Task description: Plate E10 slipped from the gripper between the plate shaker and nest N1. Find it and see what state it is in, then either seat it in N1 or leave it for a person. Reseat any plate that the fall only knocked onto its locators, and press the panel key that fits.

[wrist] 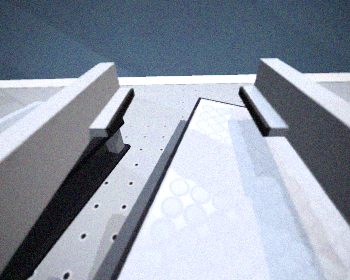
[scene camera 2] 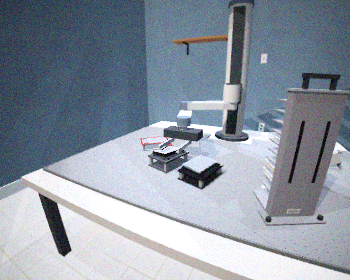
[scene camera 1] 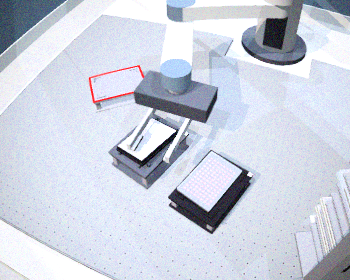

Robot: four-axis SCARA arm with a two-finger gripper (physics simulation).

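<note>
My gripper is open, its fingers apart over a white-topped plate with a black lower edge. This plate rests on a grey stand; round wells show faintly in the wrist view. Whether it sits level is hard to tell. A pale plate with many small wells lies on a black stand nearer the front. I cannot read any label, so which plate is E10 and which stand is N1 cannot be told. The panel key is not visible.
A low white stand with a red border is behind and left of the grey stand. A tall grey rack with several thin plates stands at the right. The arm's column rises at the back. A wooden shelf is on the wall.
</note>
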